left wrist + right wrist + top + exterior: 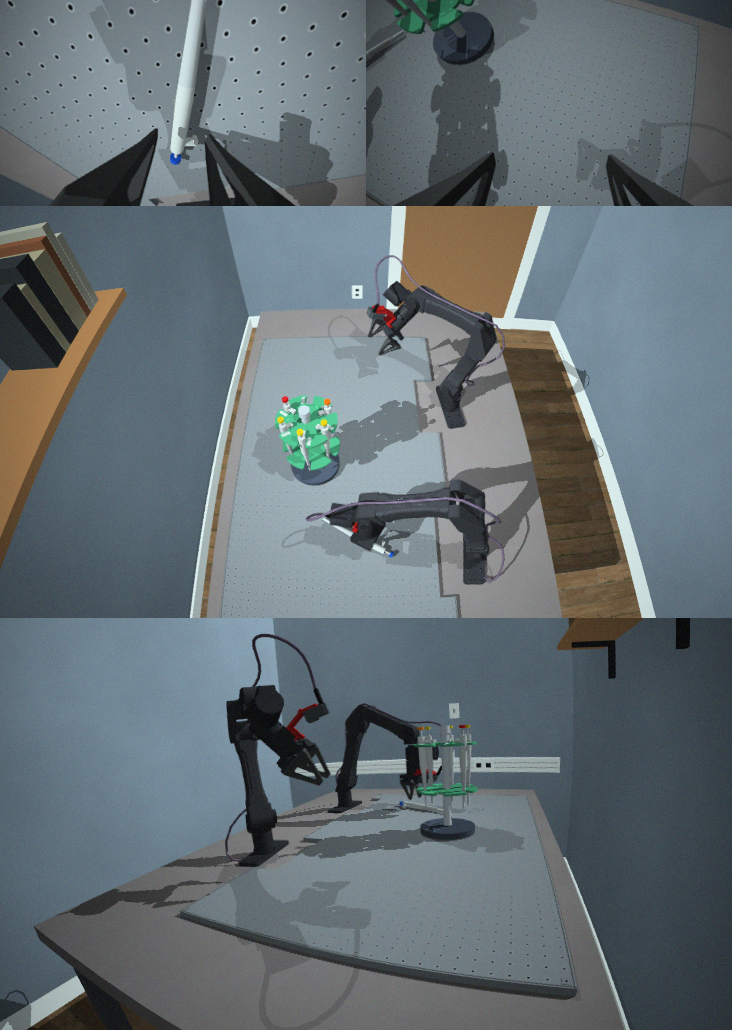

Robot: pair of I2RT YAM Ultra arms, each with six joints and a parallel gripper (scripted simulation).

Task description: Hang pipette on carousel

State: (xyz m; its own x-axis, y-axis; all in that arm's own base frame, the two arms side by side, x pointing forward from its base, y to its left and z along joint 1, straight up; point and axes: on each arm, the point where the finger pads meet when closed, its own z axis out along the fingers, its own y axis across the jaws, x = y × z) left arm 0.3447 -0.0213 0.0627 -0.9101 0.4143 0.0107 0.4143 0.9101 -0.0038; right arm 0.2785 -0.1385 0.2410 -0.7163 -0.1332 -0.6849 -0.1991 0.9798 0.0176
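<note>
The white hand pipette is 4 cm below my left hand, 2 cm to the right of it and 2 cm ahead of it.
</note>
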